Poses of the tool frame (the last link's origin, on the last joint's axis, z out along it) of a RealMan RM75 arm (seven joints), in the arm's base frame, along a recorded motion.
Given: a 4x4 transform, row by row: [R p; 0 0 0 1], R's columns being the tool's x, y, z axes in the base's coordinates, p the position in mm. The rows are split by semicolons.
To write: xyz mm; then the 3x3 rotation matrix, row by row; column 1 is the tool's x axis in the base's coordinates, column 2 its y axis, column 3 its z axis. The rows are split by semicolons. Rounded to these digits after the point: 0 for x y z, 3 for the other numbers.
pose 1, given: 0.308 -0.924 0.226 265; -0.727 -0.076 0.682 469; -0.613 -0.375 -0.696 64; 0 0 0 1
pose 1, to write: 265 469 64; 0.308 -0.924 0.226; -0.727 -0.076 0.682; -0.613 -0.375 -0.696
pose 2, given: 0.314 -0.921 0.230 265; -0.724 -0.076 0.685 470; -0.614 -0.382 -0.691 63; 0 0 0 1
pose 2, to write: 265 470 63; 0.314 -0.921 0.230; -0.724 -0.076 0.685; -0.614 -0.382 -0.691
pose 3, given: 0.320 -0.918 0.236 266; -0.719 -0.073 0.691 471; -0.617 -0.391 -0.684 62; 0 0 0 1
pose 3, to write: 266 471 62; 0.320 -0.918 0.236; -0.719 -0.073 0.691; -0.617 -0.391 -0.684
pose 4, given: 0.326 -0.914 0.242 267; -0.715 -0.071 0.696 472; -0.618 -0.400 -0.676 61; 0 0 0 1
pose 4, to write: 267 472 61; 0.326 -0.914 0.242; -0.715 -0.071 0.696; -0.618 -0.400 -0.676
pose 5, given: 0.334 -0.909 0.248 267; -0.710 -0.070 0.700 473; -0.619 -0.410 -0.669 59; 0 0 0 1
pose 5, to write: 267 473 59; 0.334 -0.909 0.248; -0.710 -0.070 0.700; -0.619 -0.410 -0.669
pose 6, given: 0.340 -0.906 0.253 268; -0.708 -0.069 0.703 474; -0.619 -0.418 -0.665 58; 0 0 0 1
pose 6, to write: 268 474 58; 0.340 -0.906 0.253; -0.708 -0.069 0.703; -0.619 -0.418 -0.665
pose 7, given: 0.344 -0.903 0.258 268; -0.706 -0.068 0.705 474; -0.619 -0.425 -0.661 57; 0 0 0 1
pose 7, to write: 268 474 57; 0.344 -0.903 0.258; -0.706 -0.068 0.705; -0.619 -0.425 -0.661
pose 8, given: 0.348 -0.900 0.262 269; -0.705 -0.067 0.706 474; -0.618 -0.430 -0.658 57; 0 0 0 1
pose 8, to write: 269 474 57; 0.348 -0.900 0.262; -0.705 -0.067 0.706; -0.618 -0.430 -0.658
